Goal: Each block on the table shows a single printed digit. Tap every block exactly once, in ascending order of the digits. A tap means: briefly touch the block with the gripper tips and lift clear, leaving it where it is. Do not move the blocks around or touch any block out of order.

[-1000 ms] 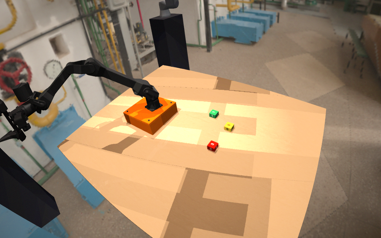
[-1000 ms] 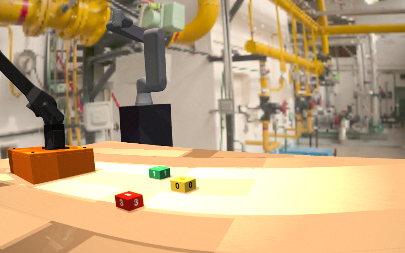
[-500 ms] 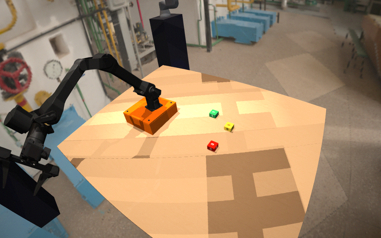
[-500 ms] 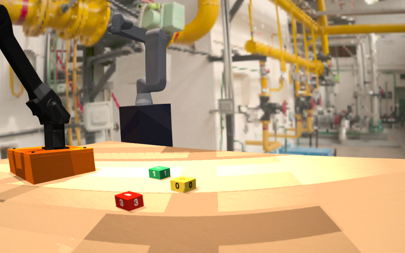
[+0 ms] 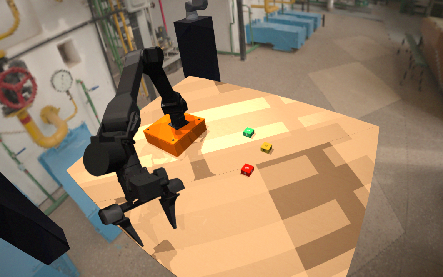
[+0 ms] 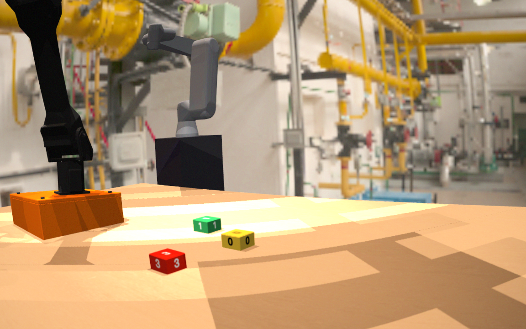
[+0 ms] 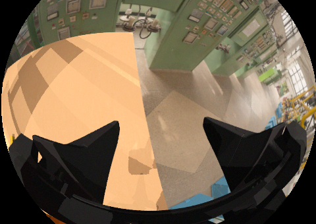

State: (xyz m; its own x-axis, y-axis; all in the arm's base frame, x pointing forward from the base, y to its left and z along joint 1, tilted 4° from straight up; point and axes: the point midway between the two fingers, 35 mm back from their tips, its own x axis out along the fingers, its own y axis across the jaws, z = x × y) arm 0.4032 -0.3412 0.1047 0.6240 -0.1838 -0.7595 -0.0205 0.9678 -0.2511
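My gripper tip is 49 cm to the right of the yellow block marked 0, 16 cm above it and 10 cm past it. Round my gripper tip: red block marked 3: 36 cm to the left, 16 cm below, 8 cm behind; green block marked 1: 51 cm to the left, 20 cm behind, 16 cm below.
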